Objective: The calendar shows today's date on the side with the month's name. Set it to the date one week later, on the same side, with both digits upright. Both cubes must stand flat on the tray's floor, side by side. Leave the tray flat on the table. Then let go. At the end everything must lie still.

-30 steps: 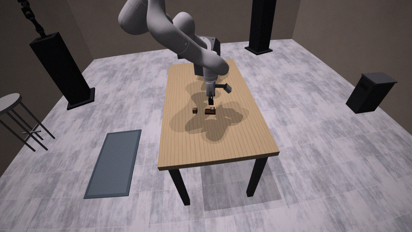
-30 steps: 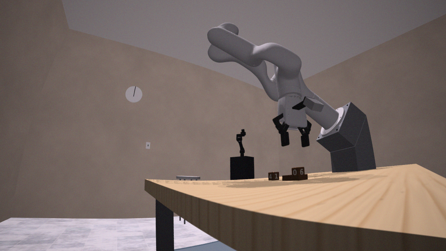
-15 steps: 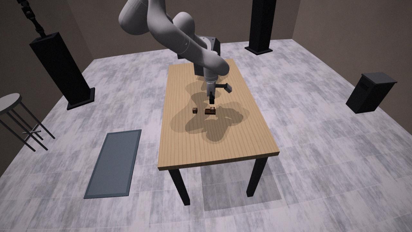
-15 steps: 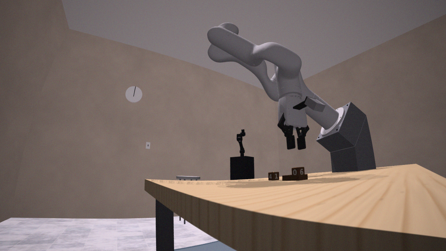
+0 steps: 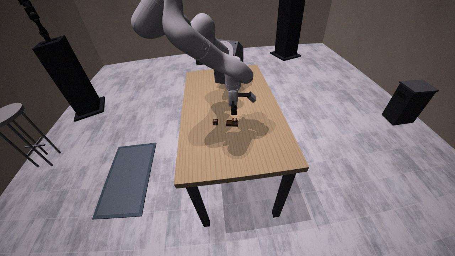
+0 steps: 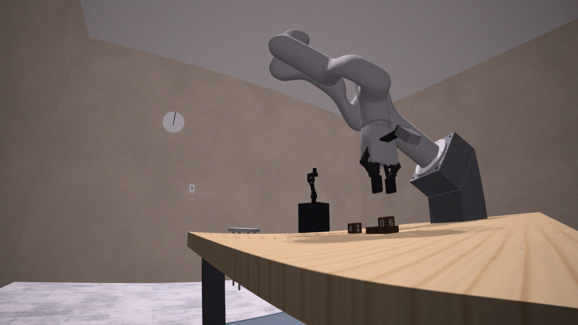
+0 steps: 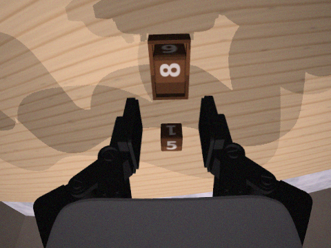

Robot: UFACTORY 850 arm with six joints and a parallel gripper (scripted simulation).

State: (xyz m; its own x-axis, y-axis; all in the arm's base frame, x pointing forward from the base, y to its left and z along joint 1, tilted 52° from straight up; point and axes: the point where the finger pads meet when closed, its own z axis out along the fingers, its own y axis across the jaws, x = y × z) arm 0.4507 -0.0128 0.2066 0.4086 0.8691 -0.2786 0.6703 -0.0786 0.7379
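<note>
Now: the dark brown tray 10 mm behind my hand, 10 mm to the right of it and 110 mm below it.
</note>
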